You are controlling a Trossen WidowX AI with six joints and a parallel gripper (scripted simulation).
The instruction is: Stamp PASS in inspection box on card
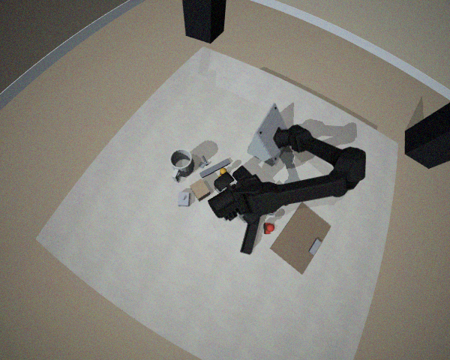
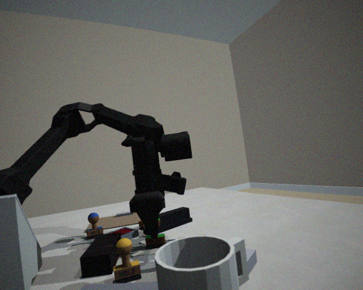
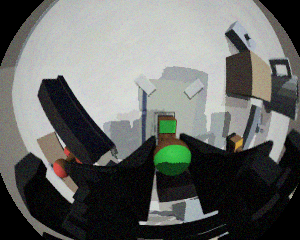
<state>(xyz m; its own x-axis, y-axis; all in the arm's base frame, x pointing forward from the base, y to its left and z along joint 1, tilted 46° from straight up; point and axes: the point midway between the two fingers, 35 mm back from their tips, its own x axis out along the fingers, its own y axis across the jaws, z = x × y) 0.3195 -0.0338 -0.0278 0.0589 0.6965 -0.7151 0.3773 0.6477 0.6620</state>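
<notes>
Right now my gripper tip is 10 mm short of the card, 10 mm to the left of it and 30 mm above it. Round my gripper tip: black block: 110 mm behind, 10 mm below; then green-knobbed stamp: right at my gripper tip; then yellow-knobbed stamp: 80 mm behind, 90 mm to the right.
</notes>
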